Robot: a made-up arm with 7 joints. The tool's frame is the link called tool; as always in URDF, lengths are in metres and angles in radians. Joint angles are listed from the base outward. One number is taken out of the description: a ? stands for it. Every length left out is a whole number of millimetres.
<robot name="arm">
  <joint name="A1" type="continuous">
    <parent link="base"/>
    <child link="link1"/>
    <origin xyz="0.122 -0.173 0.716" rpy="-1.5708 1.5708 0"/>
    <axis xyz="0 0 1"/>
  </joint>
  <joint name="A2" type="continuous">
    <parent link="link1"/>
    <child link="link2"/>
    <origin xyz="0.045 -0.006 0" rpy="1.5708 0 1.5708"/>
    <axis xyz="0 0 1"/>
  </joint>
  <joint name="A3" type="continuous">
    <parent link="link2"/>
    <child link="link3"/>
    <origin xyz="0.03 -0.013 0" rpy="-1.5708 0 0"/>
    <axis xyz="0 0 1"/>
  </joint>
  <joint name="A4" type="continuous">
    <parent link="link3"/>
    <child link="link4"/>
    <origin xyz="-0.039 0.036 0" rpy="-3.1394 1.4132 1.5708"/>
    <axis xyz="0 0 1"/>
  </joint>
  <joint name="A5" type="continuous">
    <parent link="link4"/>
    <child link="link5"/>
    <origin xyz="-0.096 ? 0" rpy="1.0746 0.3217 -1.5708"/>
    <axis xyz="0 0 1"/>
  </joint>
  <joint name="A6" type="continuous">
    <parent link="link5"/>
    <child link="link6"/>
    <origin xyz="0.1 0.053 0" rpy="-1.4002 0.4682 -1.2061"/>
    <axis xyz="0 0 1"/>
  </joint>
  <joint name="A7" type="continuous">
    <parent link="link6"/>
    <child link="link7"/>
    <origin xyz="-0.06 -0.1 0" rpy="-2.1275 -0.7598 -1.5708"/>
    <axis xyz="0 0 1"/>
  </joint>
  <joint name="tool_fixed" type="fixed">
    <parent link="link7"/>
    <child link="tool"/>
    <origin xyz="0.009 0.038 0" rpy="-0.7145 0.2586 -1.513"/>
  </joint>
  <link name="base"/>
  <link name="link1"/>
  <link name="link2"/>
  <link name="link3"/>
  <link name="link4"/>
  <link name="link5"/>
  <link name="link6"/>
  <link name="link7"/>
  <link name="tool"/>
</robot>
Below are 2 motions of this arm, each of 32 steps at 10 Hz.
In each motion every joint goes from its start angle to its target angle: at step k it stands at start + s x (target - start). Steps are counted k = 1, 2, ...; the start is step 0. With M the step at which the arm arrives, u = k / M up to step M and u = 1 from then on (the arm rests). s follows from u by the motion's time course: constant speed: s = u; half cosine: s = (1 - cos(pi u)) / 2; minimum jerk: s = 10 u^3 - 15 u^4 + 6 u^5.
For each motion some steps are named. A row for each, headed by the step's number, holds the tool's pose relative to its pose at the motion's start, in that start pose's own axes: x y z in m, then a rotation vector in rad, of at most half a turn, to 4 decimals.
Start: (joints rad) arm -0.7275 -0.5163 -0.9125 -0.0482 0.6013 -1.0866 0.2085
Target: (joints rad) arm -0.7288 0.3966 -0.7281 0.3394 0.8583 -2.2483 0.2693
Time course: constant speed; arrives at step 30
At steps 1, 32:
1: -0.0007 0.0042 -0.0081 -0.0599 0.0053 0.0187
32: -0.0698 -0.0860 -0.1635 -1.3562 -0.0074 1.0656

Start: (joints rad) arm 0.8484 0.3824 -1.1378 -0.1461 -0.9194 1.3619 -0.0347
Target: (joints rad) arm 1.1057 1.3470 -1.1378 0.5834 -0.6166 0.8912 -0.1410
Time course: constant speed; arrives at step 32
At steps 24, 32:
24: 0.1617 -0.1068 -0.2025 -1.0902 -0.3204 -0.8018
32: 0.1939 -0.1845 -0.2144 -1.4298 -0.5628 -0.9746

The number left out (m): -0.024
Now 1 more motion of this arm.
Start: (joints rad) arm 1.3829 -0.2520 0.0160 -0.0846 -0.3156 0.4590 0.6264
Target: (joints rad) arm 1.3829 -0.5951 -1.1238 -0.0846 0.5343 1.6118 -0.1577
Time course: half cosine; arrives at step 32
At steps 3, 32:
3: 0.0009 -0.0024 0.0050 0.0275 0.0109 -0.0216
32: -0.0527 -0.2516 0.1383 1.6808 0.6489 -0.3358

